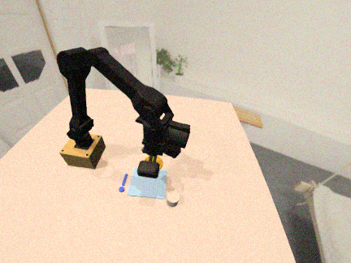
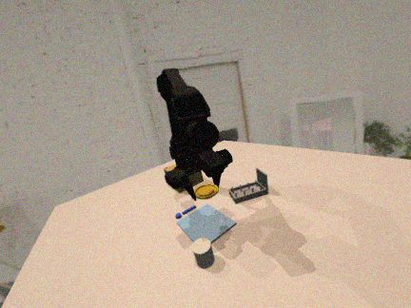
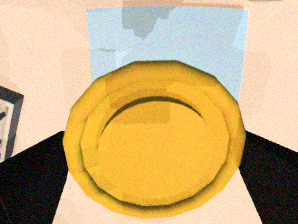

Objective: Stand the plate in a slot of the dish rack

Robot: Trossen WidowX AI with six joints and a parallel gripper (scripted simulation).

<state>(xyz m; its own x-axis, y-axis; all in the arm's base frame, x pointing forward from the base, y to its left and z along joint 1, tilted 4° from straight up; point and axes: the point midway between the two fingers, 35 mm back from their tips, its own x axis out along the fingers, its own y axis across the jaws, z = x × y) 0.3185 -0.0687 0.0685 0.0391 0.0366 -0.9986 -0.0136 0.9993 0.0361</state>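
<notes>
Now: gripper tip 3 cm past the grey dish rack, 18 cm to the right of it and 8 cm above it. The rest, counted from my gripper tip: white cup (9 cm ahead, 9 cm to the right, 8 cm below); then light blue mat (2 cm behind, 2 cm to the right, 10 cm below); then yellow plate (1 cm above).
</notes>
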